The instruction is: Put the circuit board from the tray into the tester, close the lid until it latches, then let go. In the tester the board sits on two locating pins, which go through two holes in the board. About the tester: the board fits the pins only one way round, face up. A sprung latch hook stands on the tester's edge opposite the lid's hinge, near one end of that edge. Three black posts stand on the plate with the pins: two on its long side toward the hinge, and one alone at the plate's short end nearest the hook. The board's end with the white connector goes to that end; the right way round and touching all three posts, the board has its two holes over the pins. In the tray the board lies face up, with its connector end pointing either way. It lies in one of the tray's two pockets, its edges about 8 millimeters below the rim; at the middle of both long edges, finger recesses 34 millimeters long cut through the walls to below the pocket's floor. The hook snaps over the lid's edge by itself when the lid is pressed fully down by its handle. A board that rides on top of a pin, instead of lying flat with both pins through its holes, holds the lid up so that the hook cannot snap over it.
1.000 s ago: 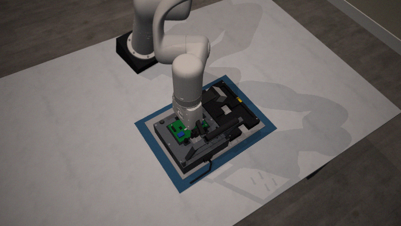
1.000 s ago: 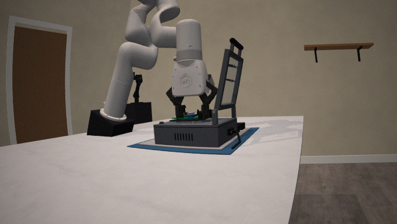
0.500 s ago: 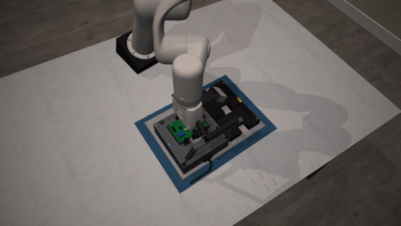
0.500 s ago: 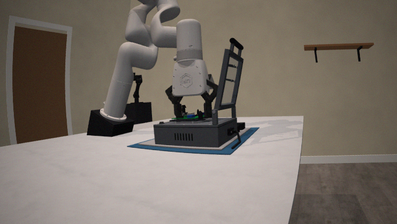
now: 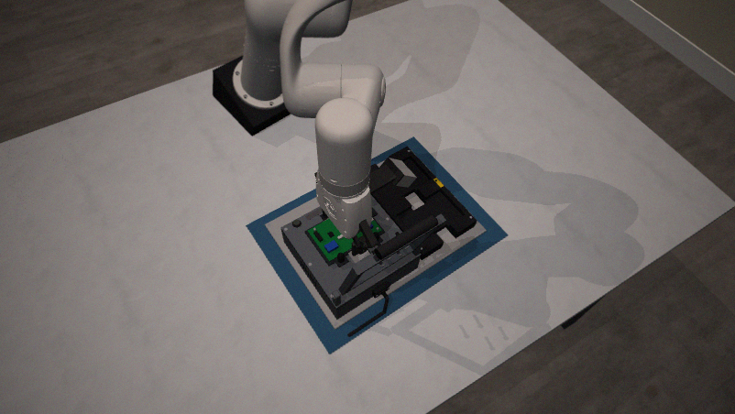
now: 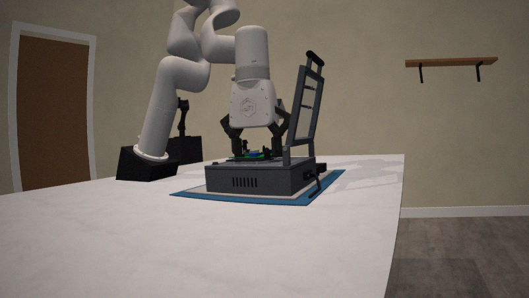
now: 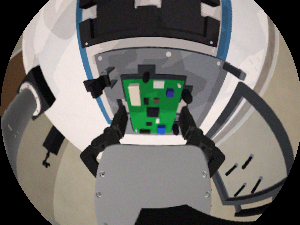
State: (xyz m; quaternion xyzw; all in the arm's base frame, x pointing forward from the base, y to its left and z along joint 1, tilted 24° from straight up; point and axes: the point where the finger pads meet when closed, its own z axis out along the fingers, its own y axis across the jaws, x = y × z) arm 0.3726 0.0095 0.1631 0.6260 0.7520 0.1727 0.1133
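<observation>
The green circuit board lies right at my hand. The rest, counted from my hand: lid 12 cm ahead, 10 cm above, 3 cm to the left; pin plate 1 cm to the left, 1 cm below; tester 4 cm to the left, 3 cm above, 2 cm ahead.
</observation>
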